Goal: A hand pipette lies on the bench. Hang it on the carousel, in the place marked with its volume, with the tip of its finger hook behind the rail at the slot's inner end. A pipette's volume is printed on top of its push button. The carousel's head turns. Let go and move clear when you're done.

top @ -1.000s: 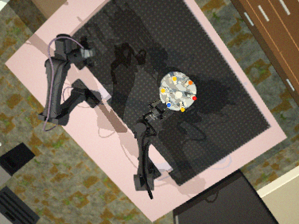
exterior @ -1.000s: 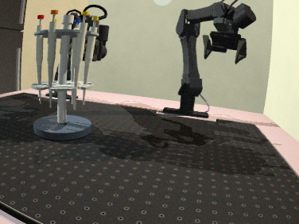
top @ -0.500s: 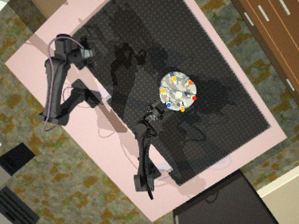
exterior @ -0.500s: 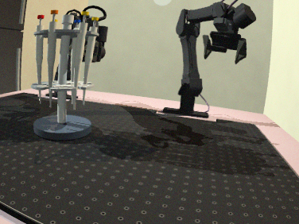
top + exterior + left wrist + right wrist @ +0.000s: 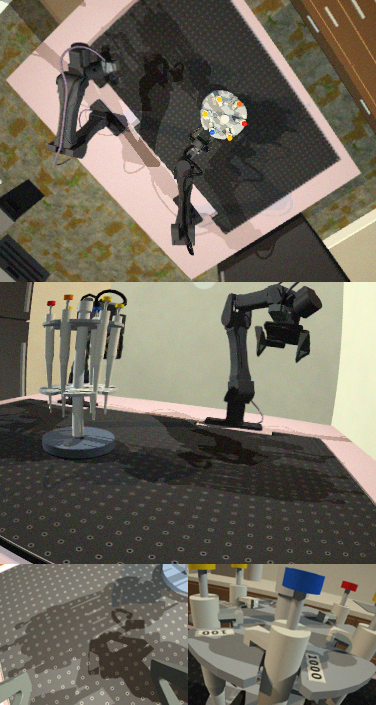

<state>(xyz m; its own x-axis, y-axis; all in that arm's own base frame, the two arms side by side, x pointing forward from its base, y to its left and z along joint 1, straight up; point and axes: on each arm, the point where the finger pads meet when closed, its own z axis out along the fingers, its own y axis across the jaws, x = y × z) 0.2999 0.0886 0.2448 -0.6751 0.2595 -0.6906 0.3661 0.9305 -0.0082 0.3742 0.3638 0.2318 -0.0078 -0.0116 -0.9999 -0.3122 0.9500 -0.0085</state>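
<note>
The pipette lies 20 mm to the left of my right hand, 20 mm below it and 10 mm ahead of it.
</note>
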